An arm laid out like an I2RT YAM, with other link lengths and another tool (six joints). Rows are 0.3 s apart.
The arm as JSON. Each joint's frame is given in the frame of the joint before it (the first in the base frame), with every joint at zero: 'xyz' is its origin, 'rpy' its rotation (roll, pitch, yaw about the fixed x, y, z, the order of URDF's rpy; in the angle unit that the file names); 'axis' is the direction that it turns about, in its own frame. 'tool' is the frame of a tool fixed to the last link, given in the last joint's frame.
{
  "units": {
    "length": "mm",
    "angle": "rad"
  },
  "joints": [
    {
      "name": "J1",
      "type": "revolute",
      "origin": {
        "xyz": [
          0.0,
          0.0,
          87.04
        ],
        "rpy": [
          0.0,
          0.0,
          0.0
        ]
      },
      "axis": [
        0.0,
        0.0,
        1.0
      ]
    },
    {
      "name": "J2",
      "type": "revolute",
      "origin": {
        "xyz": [
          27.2,
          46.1,
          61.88
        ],
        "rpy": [
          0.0,
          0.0,
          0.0
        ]
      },
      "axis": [
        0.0,
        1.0,
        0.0
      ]
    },
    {
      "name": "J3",
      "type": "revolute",
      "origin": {
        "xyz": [
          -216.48,
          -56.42,
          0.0
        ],
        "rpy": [
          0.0,
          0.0,
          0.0
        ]
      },
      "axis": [
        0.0,
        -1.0,
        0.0
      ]
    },
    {
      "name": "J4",
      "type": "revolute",
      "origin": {
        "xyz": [
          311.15,
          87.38,
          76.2
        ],
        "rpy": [
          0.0,
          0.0,
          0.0
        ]
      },
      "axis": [
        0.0,
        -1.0,
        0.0
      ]
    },
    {
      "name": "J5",
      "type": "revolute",
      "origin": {
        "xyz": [
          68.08,
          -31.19,
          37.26
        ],
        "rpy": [
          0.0,
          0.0,
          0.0
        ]
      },
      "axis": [
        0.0,
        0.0,
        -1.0
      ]
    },
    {
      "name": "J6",
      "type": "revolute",
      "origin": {
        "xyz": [
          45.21,
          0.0,
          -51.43
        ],
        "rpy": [
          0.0,
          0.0,
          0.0
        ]
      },
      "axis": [
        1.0,
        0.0,
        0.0
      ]
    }
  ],
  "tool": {
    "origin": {
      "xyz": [
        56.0,
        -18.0,
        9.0
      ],
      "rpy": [
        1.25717,
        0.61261,
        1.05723
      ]
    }
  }
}
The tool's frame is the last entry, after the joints.
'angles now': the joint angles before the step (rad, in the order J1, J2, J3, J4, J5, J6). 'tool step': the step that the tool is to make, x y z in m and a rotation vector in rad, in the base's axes. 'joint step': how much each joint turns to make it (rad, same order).
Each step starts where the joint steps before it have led.
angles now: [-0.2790 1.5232 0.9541 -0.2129 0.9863 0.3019]
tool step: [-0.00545 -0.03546 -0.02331 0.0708 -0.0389 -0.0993]
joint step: [-0.0952 0.0920 0.0461 -0.0219 -0.0552 0.1000]
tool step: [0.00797 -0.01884 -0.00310 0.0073 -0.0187 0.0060]
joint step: [-0.0400 0.0476 0.0368 0.0567 -0.0414 -0.0398]
